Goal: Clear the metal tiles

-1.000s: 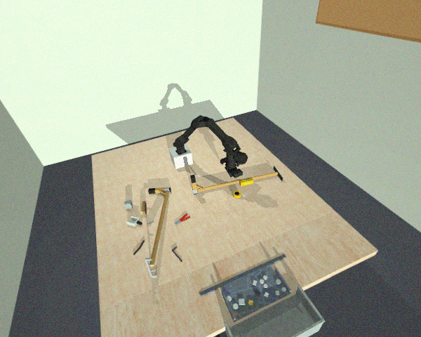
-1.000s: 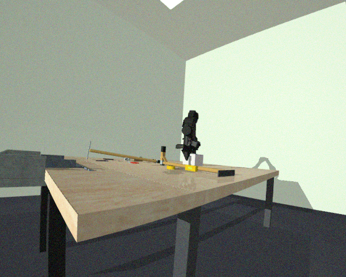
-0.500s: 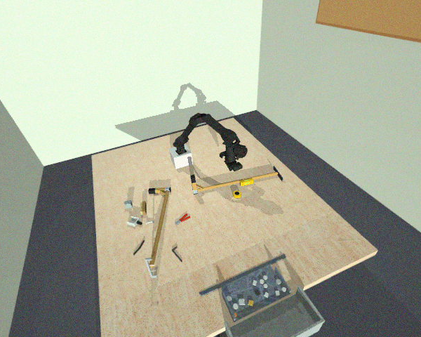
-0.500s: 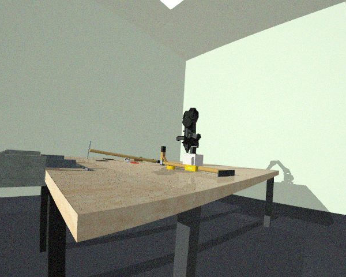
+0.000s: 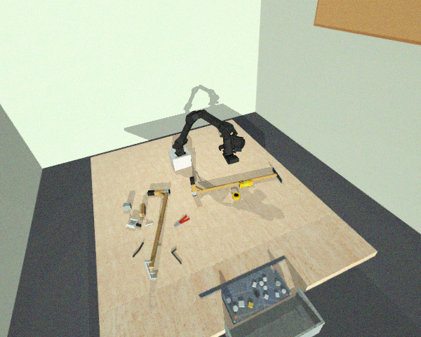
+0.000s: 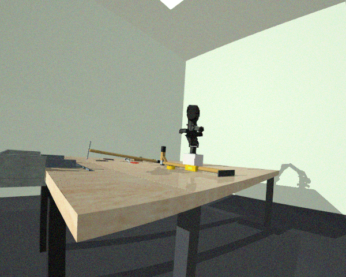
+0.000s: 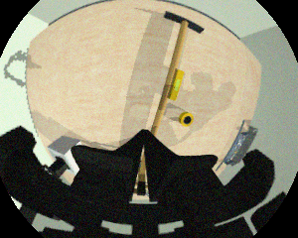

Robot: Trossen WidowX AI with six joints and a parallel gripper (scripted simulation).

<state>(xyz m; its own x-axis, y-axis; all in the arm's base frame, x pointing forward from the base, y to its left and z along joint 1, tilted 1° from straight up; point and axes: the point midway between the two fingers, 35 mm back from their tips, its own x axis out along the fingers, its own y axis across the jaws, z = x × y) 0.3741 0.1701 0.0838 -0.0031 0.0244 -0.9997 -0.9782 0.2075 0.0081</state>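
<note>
The long scraper lies 60 mm ahead of my gripper tip, 10 mm to the left of it and 90 mm below it. Also, from my gripper tip: yellow spirit level (100 mm ahead, 60 mm to the left, 130 mm below); then yellow tape roll (140 mm ahead, 50 mm to the right, 140 mm below); then long wooden-handled tool (60 mm ahead, 580 mm to the right, 110 mm below).
</note>
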